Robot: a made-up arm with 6 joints.
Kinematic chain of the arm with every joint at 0, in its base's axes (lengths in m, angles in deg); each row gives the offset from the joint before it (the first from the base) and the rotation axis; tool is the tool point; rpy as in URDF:
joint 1: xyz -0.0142 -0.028 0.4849 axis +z
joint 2: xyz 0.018 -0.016 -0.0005 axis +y
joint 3: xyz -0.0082 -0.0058 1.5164 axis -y
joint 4: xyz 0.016 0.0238 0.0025 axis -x
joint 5: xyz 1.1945 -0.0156 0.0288 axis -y
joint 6: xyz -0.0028 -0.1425 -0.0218 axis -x
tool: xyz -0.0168 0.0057 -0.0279 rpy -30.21 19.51 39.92
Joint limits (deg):
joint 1: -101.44..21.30
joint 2: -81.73..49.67
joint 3: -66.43..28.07
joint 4: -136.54..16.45
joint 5: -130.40..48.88
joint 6: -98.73..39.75
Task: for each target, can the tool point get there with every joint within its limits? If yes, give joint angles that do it. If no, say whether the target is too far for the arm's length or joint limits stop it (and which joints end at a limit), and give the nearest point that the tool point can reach.
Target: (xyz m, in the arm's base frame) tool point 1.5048 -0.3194 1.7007
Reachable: yes | joints -7.71 14.26 6.75 -47.54 -10.43 -41.22
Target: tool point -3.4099 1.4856 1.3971
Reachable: no: too far | nearest point -1.8464 0.7887 1.7703 | short by 1.752 m
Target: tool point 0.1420 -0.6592 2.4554
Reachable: yes | joints -73.30 -15.66 17.45 -85.82 -61.60 -9.92
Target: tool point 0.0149 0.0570 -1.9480
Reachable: no: joint limits stop it (at a limit: joint 1, joint 2, joint 5) | nearest point 0.7070 0.2804 0.2875 | short by 2.351 m
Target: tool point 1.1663 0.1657 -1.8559
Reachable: no: joint limits stop it (at a limit: joint 2, joint 5) | nearest point 1.1493 0.1629 0.2264 | short by 2.082 m
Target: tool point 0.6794 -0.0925 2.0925
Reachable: yes | joints -7.31 -19.56 -4.48 -92.45 11.62 -32.99
